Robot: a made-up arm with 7 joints.
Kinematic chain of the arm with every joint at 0, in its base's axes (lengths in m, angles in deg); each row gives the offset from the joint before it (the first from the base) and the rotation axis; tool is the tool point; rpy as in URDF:
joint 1: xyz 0 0 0.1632 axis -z
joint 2: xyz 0 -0.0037 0.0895 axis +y
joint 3: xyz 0 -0.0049 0.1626 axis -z
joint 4: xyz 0 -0.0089 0.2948 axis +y
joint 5: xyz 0 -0.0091 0.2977 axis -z
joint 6: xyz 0 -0.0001 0.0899 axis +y
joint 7: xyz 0 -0.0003 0.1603 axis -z
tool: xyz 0 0 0 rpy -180 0 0
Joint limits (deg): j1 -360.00..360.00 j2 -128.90..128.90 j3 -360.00..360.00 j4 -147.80..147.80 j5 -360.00..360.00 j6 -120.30..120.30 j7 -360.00..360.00
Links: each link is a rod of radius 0.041 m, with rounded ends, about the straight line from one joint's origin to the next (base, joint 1, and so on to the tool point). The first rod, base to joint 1, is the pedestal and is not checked.
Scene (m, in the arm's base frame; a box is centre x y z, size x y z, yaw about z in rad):
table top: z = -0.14
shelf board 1: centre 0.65 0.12 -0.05 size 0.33 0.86 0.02 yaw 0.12
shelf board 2: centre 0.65 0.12 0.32 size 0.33 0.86 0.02 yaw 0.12
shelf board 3: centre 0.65 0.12 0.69 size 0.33 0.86 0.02 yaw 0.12
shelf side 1: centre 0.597 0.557 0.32 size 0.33 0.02 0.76 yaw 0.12
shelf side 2: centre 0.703 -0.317 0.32 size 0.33 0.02 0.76 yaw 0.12
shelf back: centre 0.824 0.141 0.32 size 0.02 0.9 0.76 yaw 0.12
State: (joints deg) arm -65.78 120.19 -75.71 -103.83 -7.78 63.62 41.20
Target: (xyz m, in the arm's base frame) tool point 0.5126 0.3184 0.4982
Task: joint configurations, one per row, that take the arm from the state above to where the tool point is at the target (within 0.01 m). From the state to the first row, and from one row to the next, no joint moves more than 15 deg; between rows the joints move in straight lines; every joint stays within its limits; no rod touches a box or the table.
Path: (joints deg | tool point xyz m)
1: -77.52 118.01 -83.02 -114.82 -6.64 61.14 41.20 | 0.5543 0.2560 0.1198
2: -89.27 115.83 -90.34 -125.82 -5.51 58.65 41.20 | 0.4735 0.2536 0.1182
3: -101.01 113.64 -97.65 -136.81 -4.37 56.17 41.20 | 0.3889 0.2366 0.1131
4: -112.75 111.46 -104.96 -147.80 -3.23 53.69 41.20 | 0.3041 0.2047 0.1116
5: -107.62 110.34 -92.80 -145.41 -6.64 56.05 41.20 | 0.3321 0.2350 0.1839
6: -102.49 109.23 -80.64 -143.03 -10.04 58.42 41.20 | 0.3464 0.2562 0.2646
7: -97.36 108.11 -68.47 -140.64 -13.44 60.78 41.20 | 0.3443 0.2706 0.3479
8: -92.23 106.99 -56.31 -138.25 -16.85 63.15 41.20 | 0.3250 0.2812 0.4277
9: -87.10 105.88 -44.15 -135.87 -20.25 65.51 41.20 | 0.2894 0.2915 0.4982
10: -79.33 101.53 -48.75 -122.79 -17.35 63.62 41.20 | 0.4032 0.3128 0.5031
11: -71.57 97.17 -53.35 -109.71 -14.46 61.73 41.20 | 0.5126 0.3184 0.4982

